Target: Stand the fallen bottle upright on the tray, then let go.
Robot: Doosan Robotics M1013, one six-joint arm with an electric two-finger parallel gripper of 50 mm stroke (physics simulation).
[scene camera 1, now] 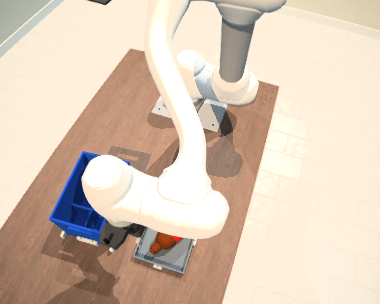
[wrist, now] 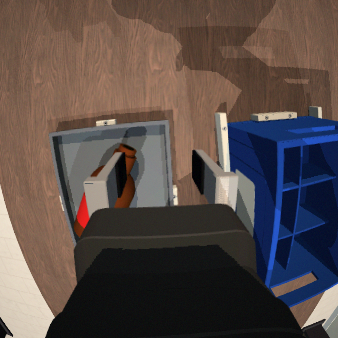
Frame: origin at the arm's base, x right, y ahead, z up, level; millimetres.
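Where they show: gripper, fingertip midpoint: (scene camera 1: 132, 240) (wrist: 158, 164).
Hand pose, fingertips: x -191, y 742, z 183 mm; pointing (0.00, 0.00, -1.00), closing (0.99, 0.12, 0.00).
After its pixels a point has its place.
The brown bottle (scene camera 1: 166, 241) @(x -265, y 673, z 68 mm) (wrist: 129, 186) @(x -223, y 672, z 53 mm) with a red label lies on its side in the grey tray (scene camera 1: 172, 258) @(x -303, y 703, z -1 mm) (wrist: 152, 185) @(x -189, y 655, z -1 mm). Its neck points to the front left of the tray in the scene view and to the top in the wrist view. The arm hides its base in the scene view, and a finger and the gripper body hide part of it in the wrist view. My gripper (wrist: 158, 164) @(x -191, y 742, z 183 mm) is open and empty. In the wrist view its left finger overlaps the bottle, and the gap between the fingers lies over the tray's right side. The fingertips cannot be made out in the scene view.
A blue crate (scene camera 1: 67, 197) @(x 111, y 715, z 131 mm) (wrist: 255, 180) @(x -71, y 714, z 117 mm) with compartments stands beside the tray, on the left in the scene view and on the right in the wrist view. A pale rail (wrist: 222, 142) @(x -89, y 741, z 23 mm) stands between crate and tray. Small pale blocks sit against the tray's outer sides.
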